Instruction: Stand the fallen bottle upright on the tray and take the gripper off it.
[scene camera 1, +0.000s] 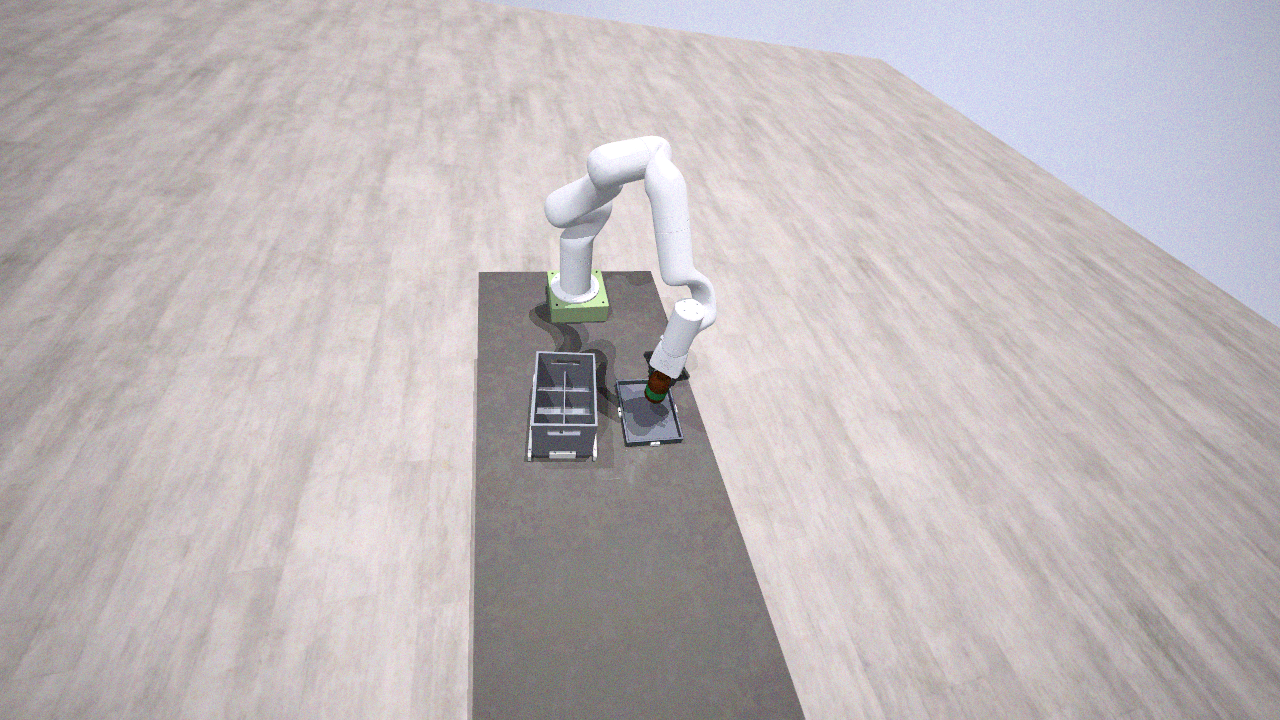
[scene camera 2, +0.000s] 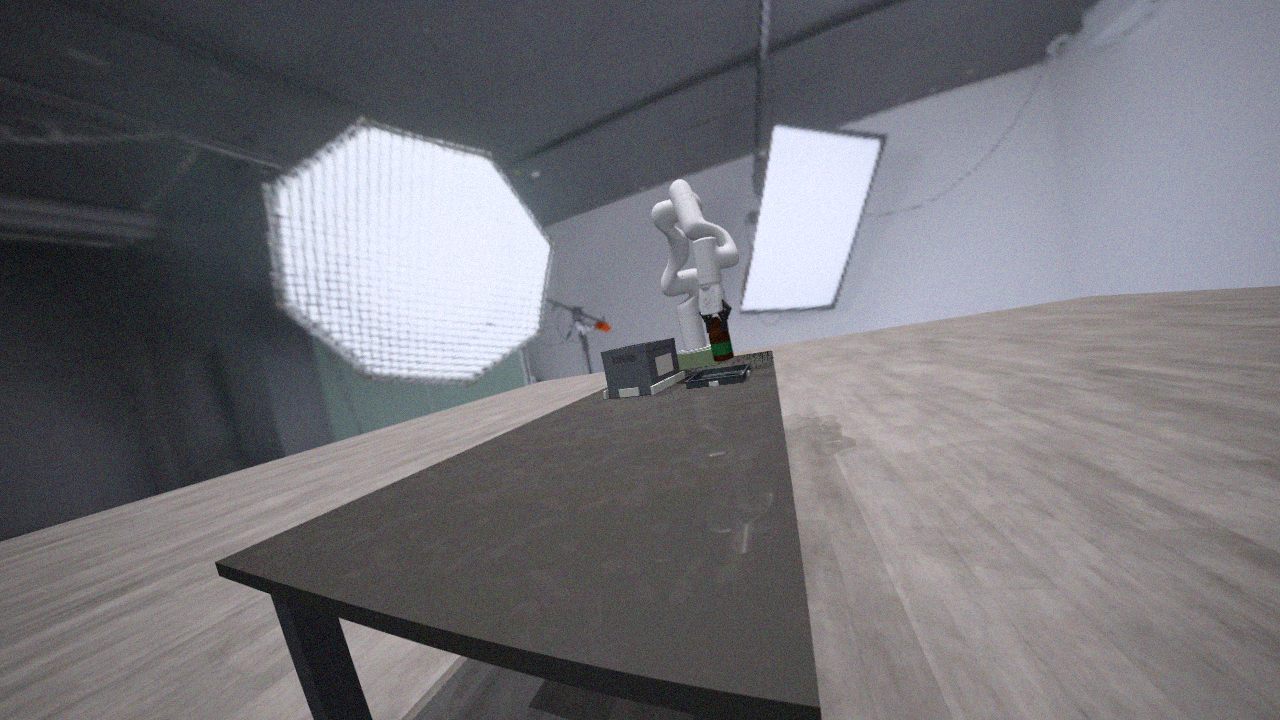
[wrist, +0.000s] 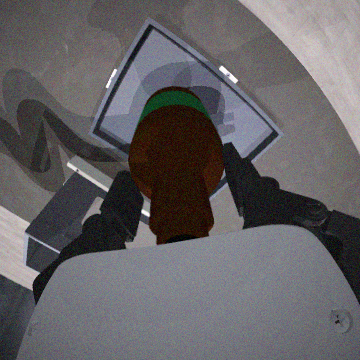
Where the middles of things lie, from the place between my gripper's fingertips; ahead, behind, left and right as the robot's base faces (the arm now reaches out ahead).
Labels:
My hand is 2 cm above the brown bottle (wrist: 174, 158) and 1 cm past it.

